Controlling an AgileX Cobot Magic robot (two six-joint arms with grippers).
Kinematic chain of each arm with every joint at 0, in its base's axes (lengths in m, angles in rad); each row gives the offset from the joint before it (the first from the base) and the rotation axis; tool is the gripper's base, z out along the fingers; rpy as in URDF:
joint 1: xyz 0 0 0.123 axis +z
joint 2: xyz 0 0 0 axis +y
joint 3: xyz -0.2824 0 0.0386 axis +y
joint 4: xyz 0.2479 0 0.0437 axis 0.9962 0 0.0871
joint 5: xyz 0 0 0 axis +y
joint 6: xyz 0.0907 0 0.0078 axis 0.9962 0 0.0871
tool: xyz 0 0 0 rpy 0 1.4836 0
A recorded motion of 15 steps. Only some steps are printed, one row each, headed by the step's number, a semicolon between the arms.
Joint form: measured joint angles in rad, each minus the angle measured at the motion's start. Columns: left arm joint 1, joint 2, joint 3, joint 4, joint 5, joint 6; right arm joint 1, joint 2, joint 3, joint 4, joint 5, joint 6.
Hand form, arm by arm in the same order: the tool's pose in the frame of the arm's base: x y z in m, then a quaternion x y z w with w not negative. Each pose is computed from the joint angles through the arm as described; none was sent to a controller.
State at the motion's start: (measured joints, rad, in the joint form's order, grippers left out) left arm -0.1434 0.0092 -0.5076 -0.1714 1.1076 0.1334; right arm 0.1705 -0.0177 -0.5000 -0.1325 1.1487 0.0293
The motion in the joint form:
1: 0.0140 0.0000 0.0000 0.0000 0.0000 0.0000; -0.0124 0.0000 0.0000 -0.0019 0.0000 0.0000
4: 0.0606 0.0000 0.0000 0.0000 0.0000 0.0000; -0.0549 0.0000 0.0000 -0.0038 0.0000 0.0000
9: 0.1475 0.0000 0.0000 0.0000 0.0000 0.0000; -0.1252 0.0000 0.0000 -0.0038 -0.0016 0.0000
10: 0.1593 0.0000 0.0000 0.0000 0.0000 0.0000; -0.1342 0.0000 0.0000 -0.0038 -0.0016 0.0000
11: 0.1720 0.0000 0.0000 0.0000 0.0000 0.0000; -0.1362 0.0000 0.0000 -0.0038 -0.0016 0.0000
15: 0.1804 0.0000 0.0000 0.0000 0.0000 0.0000; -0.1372 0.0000 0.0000 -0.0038 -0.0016 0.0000
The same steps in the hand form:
1: -0.0087 -0.0129 0.2766 0.11819 0.85433 -0.08444 0.49902; -0.0099 -0.0129 0.2707 -0.04981 0.86766 -0.02072 0.49422
4: -0.0081 -0.0133 0.2766 0.09825 0.85685 -0.07279 0.50085; -0.0105 -0.0126 0.2707 -0.03128 0.86847 -0.03216 0.49371
9: -0.0069 -0.0139 0.2766 0.06094 0.86031 -0.05096 0.50354; -0.0113 -0.0118 0.2708 -0.00079 0.86864 -0.04947 0.49297
10: -0.0068 -0.0140 0.2766 0.05587 0.86065 -0.04799 0.50384; -0.0114 -0.0117 0.2708 0.00312 0.86863 -0.05169 0.49274
11: -0.0066 -0.0141 0.2766 0.05040 0.86099 -0.04479 0.50413; -0.0114 -0.0117 0.2708 0.00399 0.86863 -0.05218 0.49269
15: -0.0065 -0.0142 0.2766 0.04678 0.86120 -0.04267 0.50431; -0.0114 -0.0117 0.2708 0.00442 0.86863 -0.05243 0.49266

